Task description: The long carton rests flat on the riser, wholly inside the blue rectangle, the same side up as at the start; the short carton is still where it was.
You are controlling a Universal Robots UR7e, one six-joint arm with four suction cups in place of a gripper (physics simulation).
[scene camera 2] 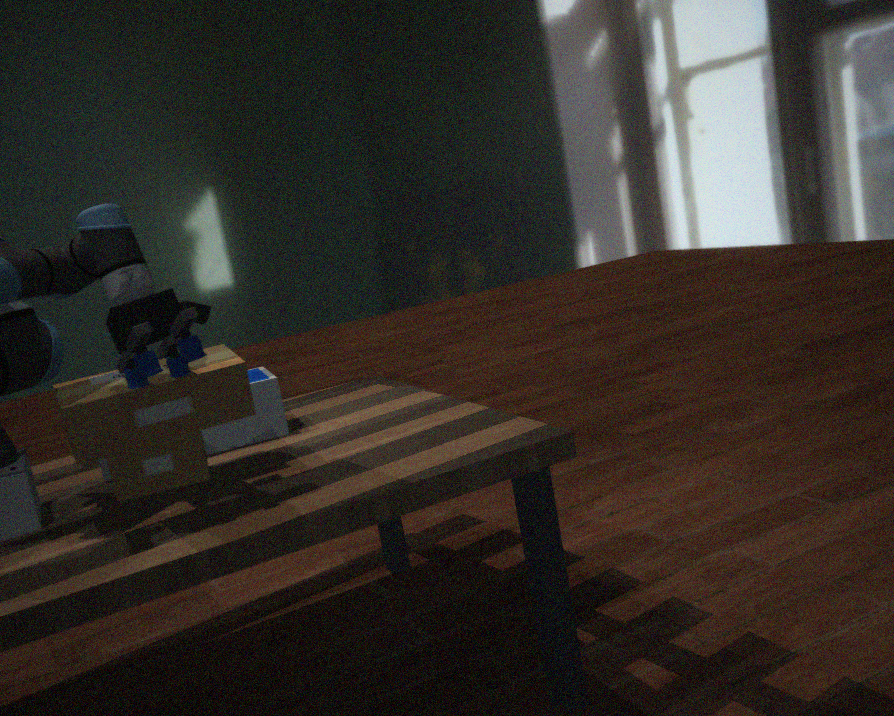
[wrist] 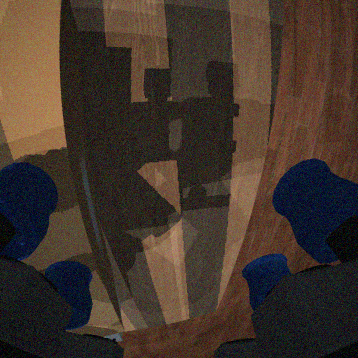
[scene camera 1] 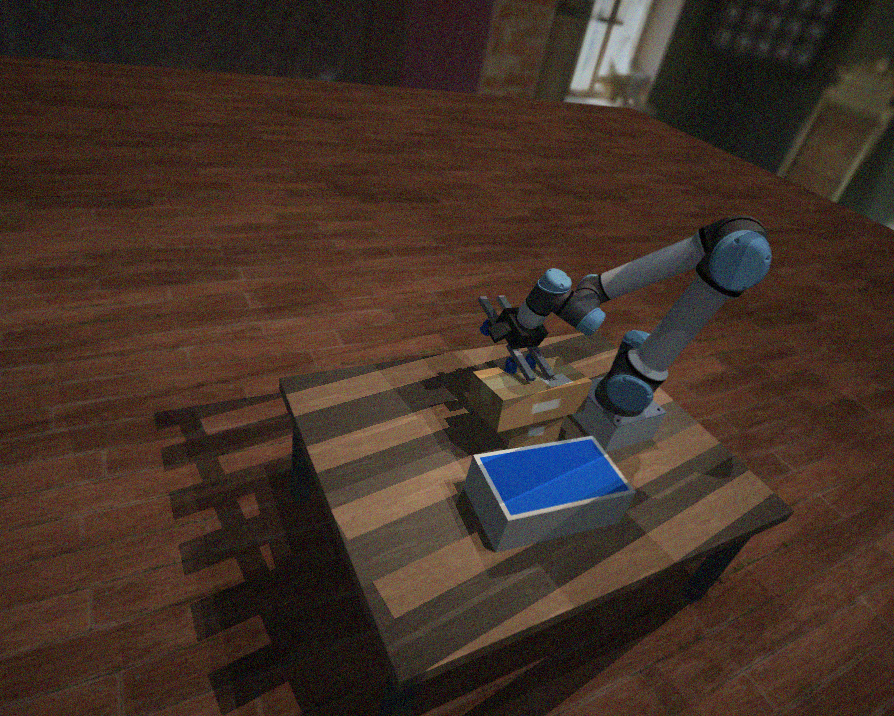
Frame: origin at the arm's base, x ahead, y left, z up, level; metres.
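Where they show: end effector, tool point: (scene camera 2: 168,374) (wrist: 168,241) (scene camera 1: 505,348).
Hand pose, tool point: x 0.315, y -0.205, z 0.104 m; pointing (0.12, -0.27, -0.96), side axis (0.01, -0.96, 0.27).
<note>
After its pixels a point has its place.
The long carton (scene camera 1: 515,411) @[y -0.002, x 0.410, z 0.066 m] (scene camera 2: 196,398) @[y -0.149, x 0.360, z 0.045 m], tan with a pale label, lies on top of the short carton (scene camera 1: 532,431) @[y -0.008, x 0.313, z -0.042 m] (scene camera 2: 153,458) @[y -0.107, x 0.275, z -0.045 m] at the back of the table, next to the arm's base. In the wrist view its tan top (wrist: 28,71) @[y -0.142, x 0.407, z 0.089 m] shows only at the left. The grey riser (scene camera 1: 551,522) @[y 0.269, x 0.462, z -0.034 m] (scene camera 2: 255,419) @[y 0.062, x 0.502, z -0.061 m] stands in front of the cartons; its blue rectangle (scene camera 1: 551,472) @[y 0.171, x 0.403, z 0.012 m] (scene camera 2: 258,374) @[y 0.151, x 0.551, z 0.012 m] is bare. My gripper (scene camera 1: 517,361) @[y -0.205, x 0.315, z 0.104 m] (scene camera 2: 160,358) @[y -0.205, x 0.315, z 0.104 m] (wrist: 170,227) @[y -0.205, x 0.315, z 0.104 m], with four blue suction cups, hangs just above the long carton's far edge and holds nothing.
The striped plank table (scene camera 1: 409,497) @[y 0.033, x 0.708, z -0.108 m] (scene camera 2: 373,455) @[y -0.283, x 0.605, z -0.108 m] stands on a dark wooden floor. The arm's base (scene camera 1: 622,419) @[y 0.072, x 0.054, z -0.001 m] sits at the table's back right corner, close beside the cartons and the riser.
</note>
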